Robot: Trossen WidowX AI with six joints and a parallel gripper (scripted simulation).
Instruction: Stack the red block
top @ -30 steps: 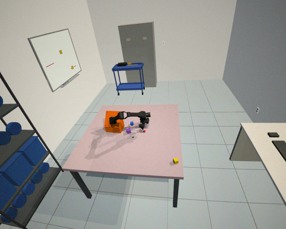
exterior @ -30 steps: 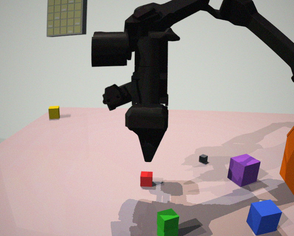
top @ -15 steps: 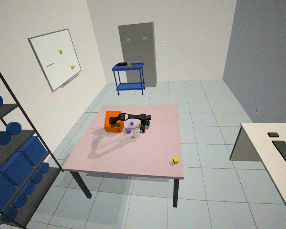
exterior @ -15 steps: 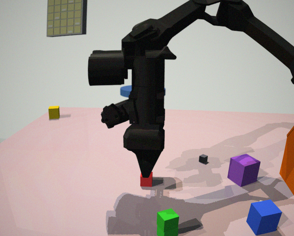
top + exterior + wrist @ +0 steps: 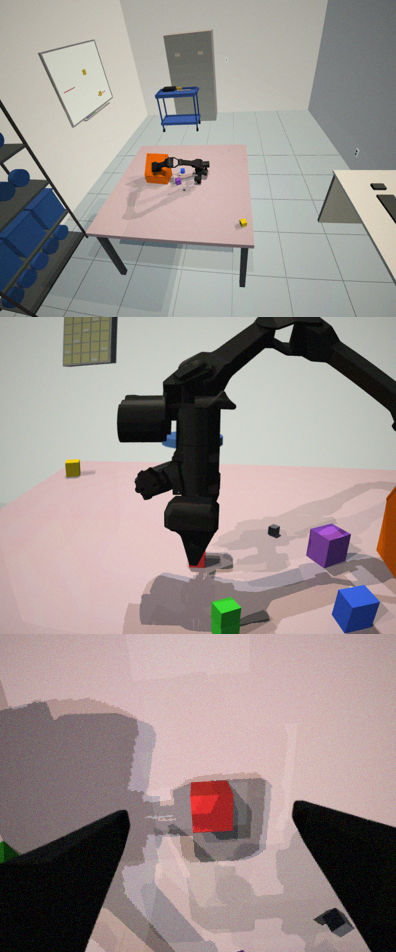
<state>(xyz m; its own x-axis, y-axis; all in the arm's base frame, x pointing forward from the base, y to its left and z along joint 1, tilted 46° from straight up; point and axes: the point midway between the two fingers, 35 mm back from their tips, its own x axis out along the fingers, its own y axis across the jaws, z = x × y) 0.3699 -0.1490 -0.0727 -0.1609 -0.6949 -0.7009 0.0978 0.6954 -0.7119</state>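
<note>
The red block is 10 mm below my gripper tip. The rest, counted from my gripper tip: purple cube: 210 mm behind; blue cube: 180 mm behind, 160 mm to the left, 10 mm below; small dark cube: 140 mm behind, 100 mm to the right, 20 mm below.
</note>
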